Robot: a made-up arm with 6 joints. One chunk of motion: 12 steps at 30 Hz.
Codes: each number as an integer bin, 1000 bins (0 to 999) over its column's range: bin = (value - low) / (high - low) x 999, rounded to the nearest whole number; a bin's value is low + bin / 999 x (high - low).
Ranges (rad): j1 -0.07..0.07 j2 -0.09..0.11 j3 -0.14..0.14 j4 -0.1..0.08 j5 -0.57..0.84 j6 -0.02..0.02
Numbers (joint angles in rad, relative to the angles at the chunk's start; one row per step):
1: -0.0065 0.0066 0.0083 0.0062 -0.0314 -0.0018
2: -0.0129 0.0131 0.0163 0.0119 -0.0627 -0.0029
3: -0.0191 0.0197 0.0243 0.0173 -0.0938 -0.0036
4: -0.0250 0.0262 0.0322 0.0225 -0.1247 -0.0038
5: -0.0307 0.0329 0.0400 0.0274 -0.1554 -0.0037
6: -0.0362 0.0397 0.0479 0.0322 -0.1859 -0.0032
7: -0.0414 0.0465 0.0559 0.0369 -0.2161 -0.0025
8: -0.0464 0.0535 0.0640 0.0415 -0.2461 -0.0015
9: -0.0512 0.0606 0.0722 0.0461 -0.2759 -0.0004
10: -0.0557 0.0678 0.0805 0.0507 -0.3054 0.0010
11: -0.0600 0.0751 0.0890 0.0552 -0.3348 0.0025
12: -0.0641 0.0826 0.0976 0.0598 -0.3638 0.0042
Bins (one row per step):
1: 453 483 529 589 382 455
2: 407 515 558 621 359 427
3: 363 548 586 651 337 410
4: 321 580 614 680 315 405
5: 280 614 642 707 294 407
6: 241 648 670 734 272 420
7: 204 682 699 760 251 437
8: 168 717 728 785 229 462
9: 134 752 757 811 208 490
10: 102 788 787 836 187 524
11: 71 825 817 861 167 562
12: 42 862 848 887 146 604

